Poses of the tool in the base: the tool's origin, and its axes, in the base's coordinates. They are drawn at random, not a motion.
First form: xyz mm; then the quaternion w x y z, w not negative.
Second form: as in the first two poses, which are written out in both.
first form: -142 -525 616 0.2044 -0.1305 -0.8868 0.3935
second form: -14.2 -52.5 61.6 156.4 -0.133 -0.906 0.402
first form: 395 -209 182 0.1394 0.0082 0.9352 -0.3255
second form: 39.5 -20.9 18.2 164.0 0.008 0.944 -0.329
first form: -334 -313 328 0.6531 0.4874 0.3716 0.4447
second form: -33.4 -31.3 32.8 98.4 0.644 0.491 0.587
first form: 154 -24 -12 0.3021 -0.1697 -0.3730 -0.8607
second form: 15.4 -2.4 -1.2 144.8 -0.178 -0.391 -0.903
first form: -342 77 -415 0.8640 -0.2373 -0.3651 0.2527
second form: -34.2 7.7 -41.5 60.5 -0.471 -0.725 0.502
